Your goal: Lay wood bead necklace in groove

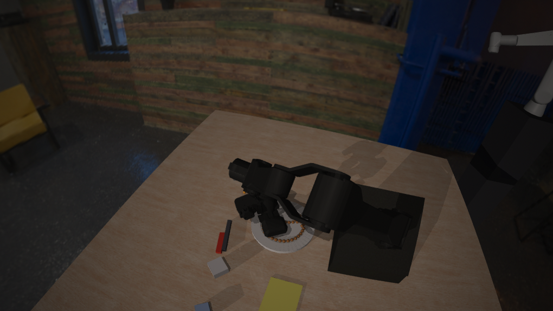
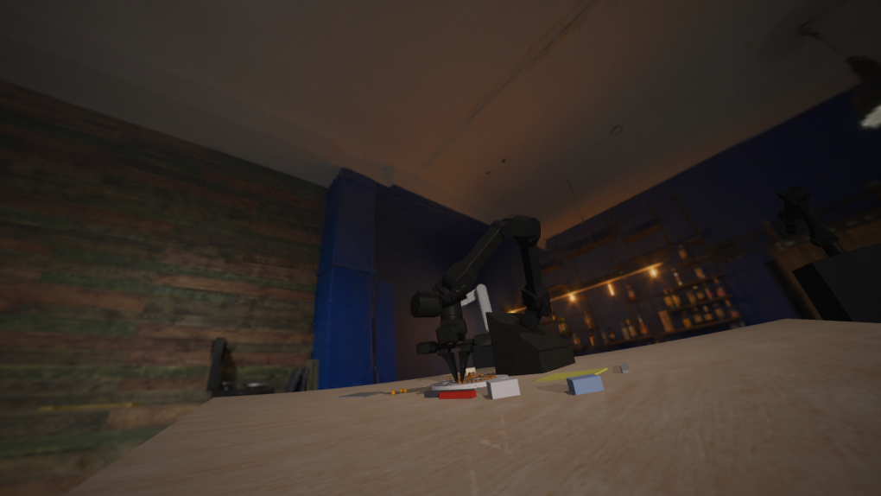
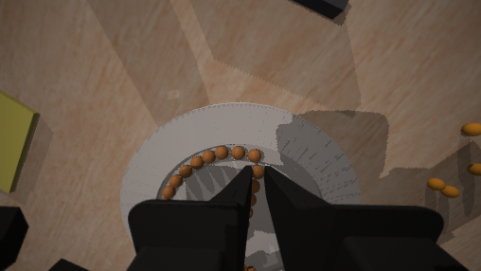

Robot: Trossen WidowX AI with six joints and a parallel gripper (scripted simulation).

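Now: gripper tip 5 cm past the round white bead board, 2 cm to the left of it and 1 cm above it. Round my gripper tip: grey block: 9 cm ahead, 18 cm to the left; then dark bar: 11 cm ahead, 9 cm to the left, 1 cm below; then pale cube: 19 cm behind, 13 cm to the right.
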